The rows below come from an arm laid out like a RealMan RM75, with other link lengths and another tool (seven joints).
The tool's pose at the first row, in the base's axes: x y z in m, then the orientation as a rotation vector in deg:
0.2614 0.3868 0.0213 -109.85 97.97 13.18
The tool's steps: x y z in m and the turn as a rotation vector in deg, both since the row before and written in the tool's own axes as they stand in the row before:
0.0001 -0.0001 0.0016 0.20 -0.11 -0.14
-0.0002 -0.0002 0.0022 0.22 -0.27 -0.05
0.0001 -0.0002 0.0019 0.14 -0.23 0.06
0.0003 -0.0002 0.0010 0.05 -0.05 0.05
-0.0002 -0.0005 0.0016 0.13 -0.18 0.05
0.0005 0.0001 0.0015 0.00 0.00 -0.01
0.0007 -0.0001 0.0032 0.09 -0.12 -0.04
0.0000 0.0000 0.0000 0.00 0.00 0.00
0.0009 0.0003 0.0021 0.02 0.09 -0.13
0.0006 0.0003 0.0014 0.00 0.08 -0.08
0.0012 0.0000 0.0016 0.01 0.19 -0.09
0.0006 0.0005 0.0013 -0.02 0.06 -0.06
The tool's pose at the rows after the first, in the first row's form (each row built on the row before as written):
0.2619 0.3875 0.0200 -109.77 97.72 13.05
0.2626 0.3888 0.0183 -109.54 97.45 13.08
0.2633 0.3897 0.0167 -109.29 97.33 13.19
0.2638 0.3900 0.0158 -109.19 97.34 13.21
0.2646 0.3910 0.0147 -108.98 97.25 13.28
0.2650 0.3913 0.0132 -108.99 97.24 13.28
0.2660 0.3924 0.0103 -108.91 97.11 13.29
0.2660 0.3924 0.0103 -108.91 97.11 13.29
0.2664 0.3927 0.0080 -109.04 97.04 13.14
0.2666 0.3929 0.0065 -109.14 97.01 13.04
0.2672 0.3927 0.0046 -109.28 97.04 12.82
0.2672 0.3928 0.0031 -109.37 97.02 12.76

